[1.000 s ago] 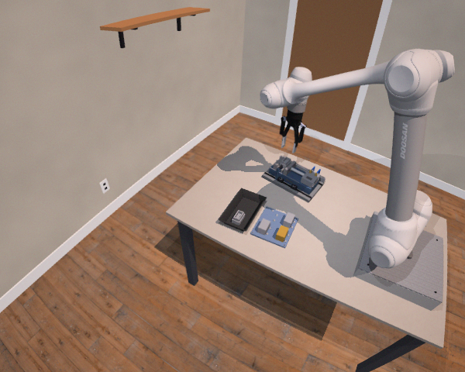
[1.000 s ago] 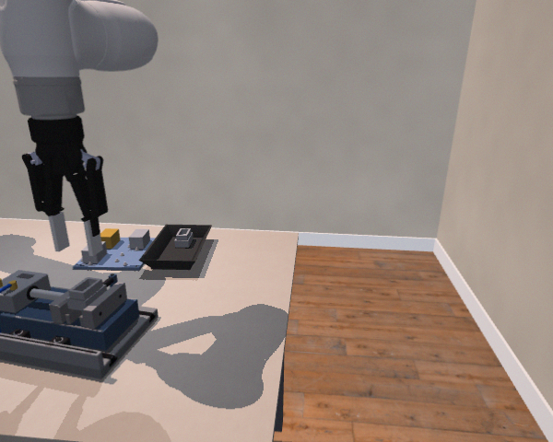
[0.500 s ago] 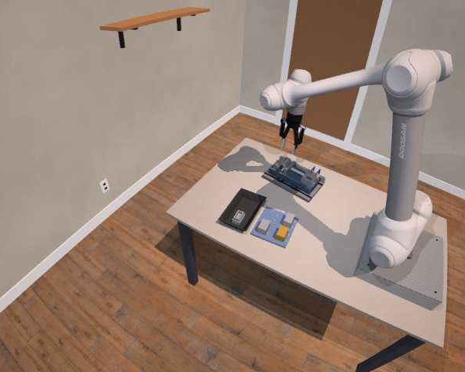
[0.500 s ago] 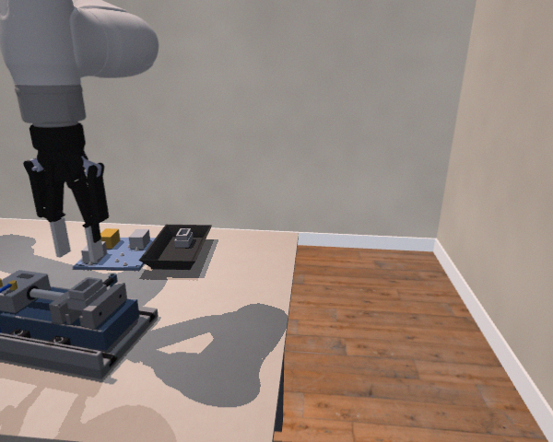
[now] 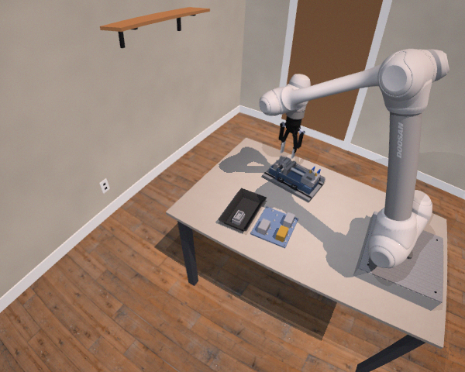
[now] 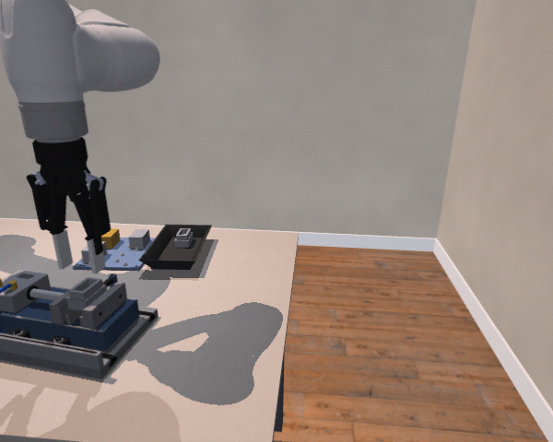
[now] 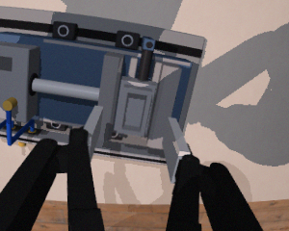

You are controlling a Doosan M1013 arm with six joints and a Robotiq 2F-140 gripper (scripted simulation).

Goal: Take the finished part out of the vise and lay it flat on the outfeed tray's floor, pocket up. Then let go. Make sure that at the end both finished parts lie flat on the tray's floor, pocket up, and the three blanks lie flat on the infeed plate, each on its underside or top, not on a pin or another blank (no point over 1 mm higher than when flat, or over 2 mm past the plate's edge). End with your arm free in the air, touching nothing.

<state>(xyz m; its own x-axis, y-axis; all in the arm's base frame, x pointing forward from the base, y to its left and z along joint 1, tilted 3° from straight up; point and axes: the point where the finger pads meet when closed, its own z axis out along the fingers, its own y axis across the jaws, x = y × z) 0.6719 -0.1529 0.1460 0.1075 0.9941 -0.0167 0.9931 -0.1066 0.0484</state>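
Now: the blue vise 140 mm below my hand, 70 mm behind it and 10 mm to the left of it. Also, from my hand: blue fixture plate: 350 mm to the left, 180 mm below, 130 mm behind; then yellow block: 390 mm to the left, 180 mm behind, 150 mm below.
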